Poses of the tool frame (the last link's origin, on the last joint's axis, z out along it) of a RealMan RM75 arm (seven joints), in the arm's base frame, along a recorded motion.
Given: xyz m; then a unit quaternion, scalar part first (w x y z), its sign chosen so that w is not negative.
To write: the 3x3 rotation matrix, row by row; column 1 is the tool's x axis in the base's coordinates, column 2 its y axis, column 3 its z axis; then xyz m. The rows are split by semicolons. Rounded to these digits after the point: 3 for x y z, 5 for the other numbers.
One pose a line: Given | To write
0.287, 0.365, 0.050, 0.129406, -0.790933, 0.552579, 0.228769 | 0.28464, -0.93331, -0.21887; -0.81490, -0.35582, 0.45753; -0.50490, 0.04812, -0.86184; 0.287, 0.365, 0.050
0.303, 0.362, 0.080, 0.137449, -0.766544, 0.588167, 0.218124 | 0.21296, -0.96167, -0.17272; -0.84175, -0.27034, 0.46731; -0.49609, 0.04587, -0.86706; 0.303, 0.362, 0.080
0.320, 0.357, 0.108, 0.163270, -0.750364, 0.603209, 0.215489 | 0.17941, -0.97562, -0.12642; -0.83489, -0.21896, 0.50499; -0.52036, 0.01495, -0.85381; 0.320, 0.357, 0.108
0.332, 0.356, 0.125, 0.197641, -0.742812, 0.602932, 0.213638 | 0.18166, -0.98018, -0.07906; -0.81128, -0.19482, 0.55124; -0.55571, -0.03600, -0.83059; 0.332, 0.356, 0.125
